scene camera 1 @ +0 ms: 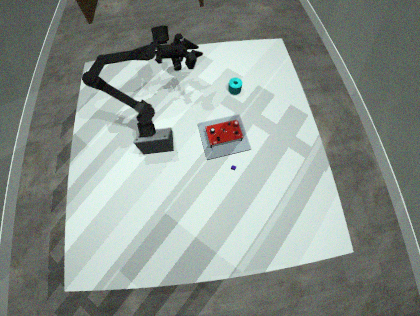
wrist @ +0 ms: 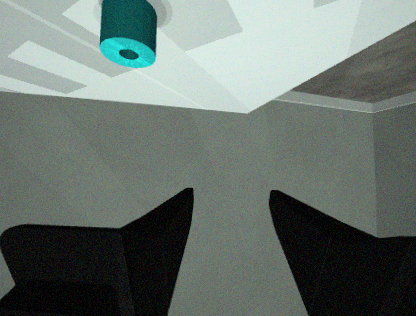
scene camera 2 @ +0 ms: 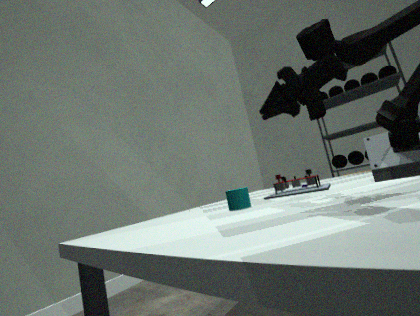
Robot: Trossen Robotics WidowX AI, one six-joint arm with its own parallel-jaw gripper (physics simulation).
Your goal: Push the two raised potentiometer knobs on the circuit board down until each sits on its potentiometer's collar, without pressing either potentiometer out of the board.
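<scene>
The red circuit board stands on short legs on a grey base plate. A white-topped knob is near its left end, and a paler reddish knob is at its back right corner. In scene camera 2 a dark knob and a reddish knob stand above the board; their gaps to the collars are too small to tell. My gripper is partly open and empty, high above the table and behind the board. The board does not show in the wrist view.
A teal cylinder with a hole in its top stands behind the board. A small purple cube lies in front of the base plate. The arm's grey base block is left of the board. A shelf rack stands beyond the table.
</scene>
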